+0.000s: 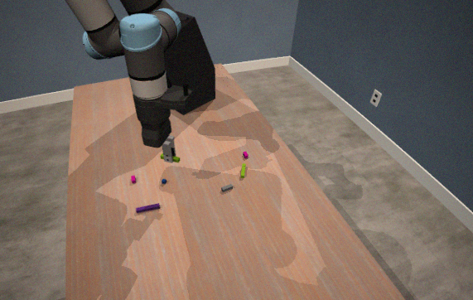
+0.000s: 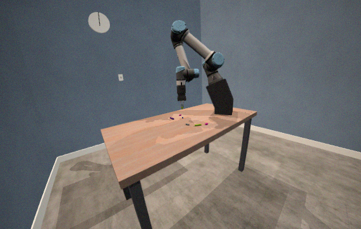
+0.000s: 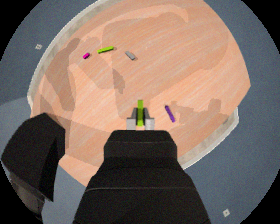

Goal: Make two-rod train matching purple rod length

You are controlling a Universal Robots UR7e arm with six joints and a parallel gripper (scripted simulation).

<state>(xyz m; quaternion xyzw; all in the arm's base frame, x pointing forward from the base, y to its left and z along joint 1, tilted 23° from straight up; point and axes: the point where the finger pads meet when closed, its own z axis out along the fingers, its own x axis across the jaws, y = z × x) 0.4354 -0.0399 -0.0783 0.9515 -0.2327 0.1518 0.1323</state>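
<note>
Right now the blue rod is 110 mm below my hand, 30 mm to the right of it and 20 mm behind it. Also, from my hand: purple rod: 110 mm below, 80 mm to the right, 70 mm ahead; then grey rod: 140 mm to the left, 110 mm below, 50 mm ahead.
</note>
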